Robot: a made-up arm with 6 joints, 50 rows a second.
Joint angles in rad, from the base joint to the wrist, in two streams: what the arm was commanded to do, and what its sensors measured. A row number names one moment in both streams.
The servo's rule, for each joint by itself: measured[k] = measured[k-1] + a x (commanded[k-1-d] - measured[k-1]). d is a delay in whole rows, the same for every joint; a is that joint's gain. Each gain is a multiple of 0.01, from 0.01 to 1. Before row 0 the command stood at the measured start. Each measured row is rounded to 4 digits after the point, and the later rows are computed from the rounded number. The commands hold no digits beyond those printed.
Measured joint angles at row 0:
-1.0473, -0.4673, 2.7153, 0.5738, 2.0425, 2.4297
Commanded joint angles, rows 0 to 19:
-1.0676, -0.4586, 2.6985, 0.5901, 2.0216, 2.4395
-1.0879, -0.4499, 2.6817, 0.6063, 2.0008, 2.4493
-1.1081, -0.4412, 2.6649, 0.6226, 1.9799, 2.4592
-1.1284, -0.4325, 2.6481, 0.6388, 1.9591, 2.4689
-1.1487, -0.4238, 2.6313, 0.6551, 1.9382, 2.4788
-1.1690, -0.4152, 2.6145, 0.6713, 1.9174, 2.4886
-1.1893, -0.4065, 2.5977, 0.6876, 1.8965, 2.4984
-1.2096, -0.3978, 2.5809, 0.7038, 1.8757, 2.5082
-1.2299, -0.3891, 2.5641, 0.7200, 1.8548, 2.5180
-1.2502, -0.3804, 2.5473, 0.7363, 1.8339, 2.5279
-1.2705, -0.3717, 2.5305, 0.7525, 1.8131, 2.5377
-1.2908, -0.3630, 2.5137, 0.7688, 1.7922, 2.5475
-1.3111, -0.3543, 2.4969, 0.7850, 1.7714, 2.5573
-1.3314, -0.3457, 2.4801, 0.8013, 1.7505, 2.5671
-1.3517, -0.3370, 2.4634, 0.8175, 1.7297, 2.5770
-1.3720, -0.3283, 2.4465, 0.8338, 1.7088, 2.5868
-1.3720, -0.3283, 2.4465, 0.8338, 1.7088, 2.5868
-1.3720, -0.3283, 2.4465, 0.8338, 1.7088, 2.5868
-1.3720, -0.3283, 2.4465, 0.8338, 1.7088, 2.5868
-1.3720, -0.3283, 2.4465, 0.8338, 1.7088, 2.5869
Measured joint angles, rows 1 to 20:
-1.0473, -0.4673, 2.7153, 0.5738, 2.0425, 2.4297
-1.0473, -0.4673, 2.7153, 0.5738, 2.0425, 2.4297
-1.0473, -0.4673, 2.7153, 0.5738, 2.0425, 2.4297
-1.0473, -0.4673, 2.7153, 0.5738, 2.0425, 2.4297
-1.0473, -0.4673, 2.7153, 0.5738, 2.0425, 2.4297
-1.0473, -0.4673, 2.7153, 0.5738, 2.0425, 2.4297
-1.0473, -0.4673, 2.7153, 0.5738, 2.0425, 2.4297
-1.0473, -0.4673, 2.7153, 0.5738, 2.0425, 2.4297
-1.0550, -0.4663, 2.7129, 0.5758, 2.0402, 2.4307
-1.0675, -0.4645, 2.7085, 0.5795, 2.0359, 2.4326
-1.0829, -0.4619, 2.7024, 0.5847, 2.0297, 2.4353
-1.1002, -0.4587, 2.6948, 0.5912, 2.0219, 2.4387
-1.1186, -0.4549, 2.6859, 0.5989, 2.0127, 2.4427
-1.1378, -0.4505, 2.6759, 0.6076, 2.0022, 2.4473
-1.1574, -0.4457, 2.6650, 0.6172, 1.9906, 2.4524
-1.1772, -0.4404, 2.6532, 0.6276, 1.9780, 2.4580
-1.1972, -0.4348, 2.6407, 0.6387, 1.9644, 2.4640
-1.2173, -0.4288, 2.6276, 0.6504, 1.9500, 2.4704
-1.2375, -0.4225, 2.6140, 0.6627, 1.9349, 2.4771
-1.2578, -0.4160, 2.6000, 0.6754, 1.9192, 2.4841
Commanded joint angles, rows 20 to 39:
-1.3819, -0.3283, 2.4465, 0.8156, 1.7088, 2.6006
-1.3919, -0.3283, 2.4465, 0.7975, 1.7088, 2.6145
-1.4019, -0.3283, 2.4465, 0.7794, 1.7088, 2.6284
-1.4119, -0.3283, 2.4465, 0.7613, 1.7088, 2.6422
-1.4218, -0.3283, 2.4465, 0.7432, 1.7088, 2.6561
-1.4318, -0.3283, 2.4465, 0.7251, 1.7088, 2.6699
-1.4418, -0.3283, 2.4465, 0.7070, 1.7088, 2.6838
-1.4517, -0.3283, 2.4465, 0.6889, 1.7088, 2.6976
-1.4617, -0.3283, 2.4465, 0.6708, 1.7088, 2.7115
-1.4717, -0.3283, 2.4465, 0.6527, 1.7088, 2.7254
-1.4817, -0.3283, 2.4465, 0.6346, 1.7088, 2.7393
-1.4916, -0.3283, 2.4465, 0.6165, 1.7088, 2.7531
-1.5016, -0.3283, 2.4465, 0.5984, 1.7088, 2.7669
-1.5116, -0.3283, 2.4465, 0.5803, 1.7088, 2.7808
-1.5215, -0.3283, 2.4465, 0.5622, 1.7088, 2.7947
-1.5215, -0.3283, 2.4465, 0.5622, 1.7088, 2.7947
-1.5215, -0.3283, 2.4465, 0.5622, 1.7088, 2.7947
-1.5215, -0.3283, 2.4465, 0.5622, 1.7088, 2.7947
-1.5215, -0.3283, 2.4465, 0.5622, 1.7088, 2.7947
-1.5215, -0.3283, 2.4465, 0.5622, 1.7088, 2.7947
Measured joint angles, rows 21 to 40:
-1.2781, -0.4092, 2.5856, 0.6886, 1.9029, 2.4914
-1.2984, -0.4022, 2.5708, 0.7021, 1.8861, 2.4990
-1.3187, -0.3950, 2.5558, 0.7159, 1.8689, 2.5068
-1.3390, -0.3877, 2.5405, 0.7300, 1.8513, 2.5148
-1.3515, -0.3812, 2.5273, 0.7425, 1.8356, 2.5220
-1.3593, -0.3754, 2.5160, 0.7535, 1.8217, 2.5285
-1.3641, -0.3702, 2.5063, 0.7631, 1.8093, 2.5343
-1.3671, -0.3656, 2.4979, 0.7716, 1.7982, 2.5396
-1.3727, -0.3615, 2.4907, 0.7769, 1.7884, 2.5457
-1.3800, -0.3578, 2.4845, 0.7794, 1.7796, 2.5526
-1.3883, -0.3546, 2.4792, 0.7794, 1.7718, 2.5602
-1.3973, -0.3517, 2.4746, 0.7772, 1.7649, 2.5684
-1.4066, -0.3491, 2.4707, 0.7731, 1.7587, 2.5772
-1.4162, -0.3468, 2.4673, 0.7673, 1.7532, 2.5865
-1.4259, -0.3448, 2.4644, 0.7601, 1.7483, 2.5962
-1.4357, -0.3430, 2.4619, 0.7516, 1.7440, 2.6063
-1.4456, -0.3414, 2.4597, 0.7419, 1.7401, 2.6168
-1.4555, -0.3400, 2.4579, 0.7312, 1.7367, 2.6277
-1.4655, -0.3387, 2.4563, 0.7196, 1.7336, 2.6389
-1.4754, -0.3376, 2.4549, 0.7072, 1.7309, 2.6503

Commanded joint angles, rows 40 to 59:
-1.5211, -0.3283, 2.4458, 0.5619, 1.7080, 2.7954
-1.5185, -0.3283, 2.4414, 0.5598, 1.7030, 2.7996
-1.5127, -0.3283, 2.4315, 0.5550, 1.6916, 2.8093
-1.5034, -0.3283, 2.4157, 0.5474, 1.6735, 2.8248
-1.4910, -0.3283, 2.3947, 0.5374, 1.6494, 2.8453
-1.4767, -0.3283, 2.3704, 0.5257, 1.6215, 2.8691
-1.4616, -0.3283, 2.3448, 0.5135, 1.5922, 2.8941
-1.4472, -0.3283, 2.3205, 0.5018, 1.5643, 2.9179
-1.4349, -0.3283, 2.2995, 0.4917, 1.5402, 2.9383
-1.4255, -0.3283, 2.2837, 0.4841, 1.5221, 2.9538
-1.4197, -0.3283, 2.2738, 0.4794, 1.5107, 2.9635
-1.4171, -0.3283, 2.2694, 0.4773, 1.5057, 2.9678
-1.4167, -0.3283, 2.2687, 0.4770, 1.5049, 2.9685
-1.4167, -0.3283, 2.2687, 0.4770, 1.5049, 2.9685
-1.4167, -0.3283, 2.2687, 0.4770, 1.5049, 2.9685
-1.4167, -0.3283, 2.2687, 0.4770, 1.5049, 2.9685
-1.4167, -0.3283, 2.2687, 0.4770, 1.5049, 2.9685
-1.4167, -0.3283, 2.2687, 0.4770, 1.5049, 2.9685
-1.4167, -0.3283, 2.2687, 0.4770, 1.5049, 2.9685
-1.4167, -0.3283, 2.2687, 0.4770, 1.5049, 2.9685
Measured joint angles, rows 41 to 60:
-1.4854, -0.3366, 2.4537, 0.6941, 1.7285, 2.6620
-1.4954, -0.3357, 2.4527, 0.6804, 1.7263, 2.6739
-1.5053, -0.3349, 2.4518, 0.6662, 1.7244, 2.6860
-1.5115, -0.3342, 2.4511, 0.6537, 1.7227, 2.6969
-1.5153, -0.3336, 2.4505, 0.6427, 1.7212, 2.7067
-1.5177, -0.3330, 2.4499, 0.6330, 1.7198, 2.7155
-1.5191, -0.3325, 2.4494, 0.6245, 1.7186, 2.7234
-1.5200, -0.3320, 2.4490, 0.6170, 1.7175, 2.7305
-1.5204, -0.3316, 2.4486, 0.6104, 1.7165, 2.7370
-1.5197, -0.3312, 2.4476, 0.6043, 1.7150, 2.7433
-1.5170, -0.3309, 2.4453, 0.5984, 1.7124, 2.7499
-1.5118, -0.3306, 2.4412, 0.5923, 1.7081, 2.7574
-1.5039, -0.3303, 2.4347, 0.5857, 1.7016, 2.7662
-1.4936, -0.3301, 2.4257, 0.5785, 1.6928, 2.7765
-1.4814, -0.3299, 2.4144, 0.5707, 1.6817, 2.7883
-1.4684, -0.3297, 2.4013, 0.5624, 1.6688, 2.8013
-1.4557, -0.3295, 2.3870, 0.5539, 1.6547, 2.8150
-1.4442, -0.3294, 2.3725, 0.5455, 1.6401, 2.8289
-1.4349, -0.3293, 2.3587, 0.5376, 1.6259, 2.8424
-1.4281, -0.3292, 2.3462, 0.5304, 1.6127, 2.8549

